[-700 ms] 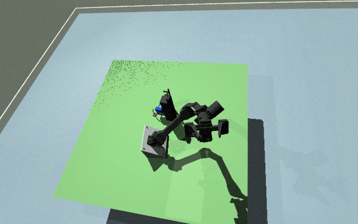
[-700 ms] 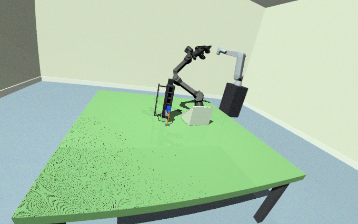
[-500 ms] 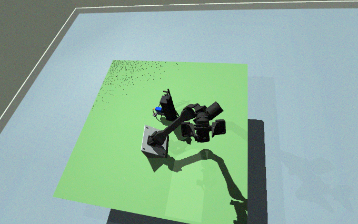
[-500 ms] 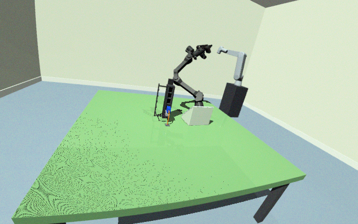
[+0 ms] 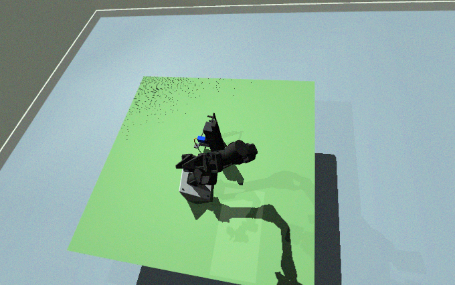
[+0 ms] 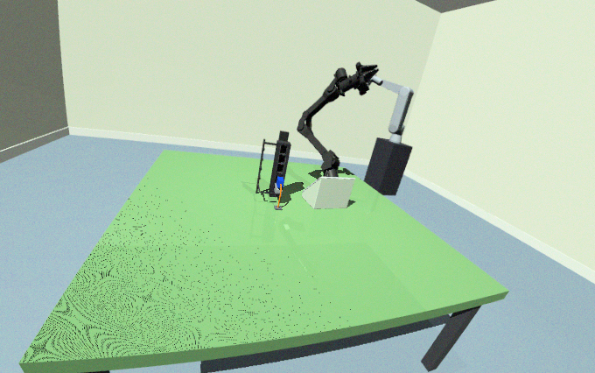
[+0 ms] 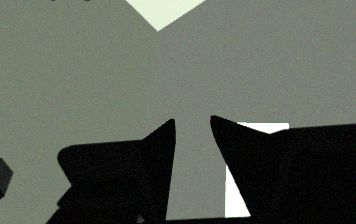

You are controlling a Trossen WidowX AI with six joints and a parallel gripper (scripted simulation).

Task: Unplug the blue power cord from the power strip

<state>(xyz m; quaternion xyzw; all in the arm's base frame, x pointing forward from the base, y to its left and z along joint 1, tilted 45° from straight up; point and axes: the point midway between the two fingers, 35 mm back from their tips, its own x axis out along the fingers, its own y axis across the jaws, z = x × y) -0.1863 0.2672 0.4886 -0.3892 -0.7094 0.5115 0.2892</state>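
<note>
Now: gripper tip 44 cm short of the blue plug, 11 cm to the right of it and 57 cm above it. The rest, counted from my gripper tip: grey block 45 cm ahead, 18 cm to the left, 67 cm below.
</note>
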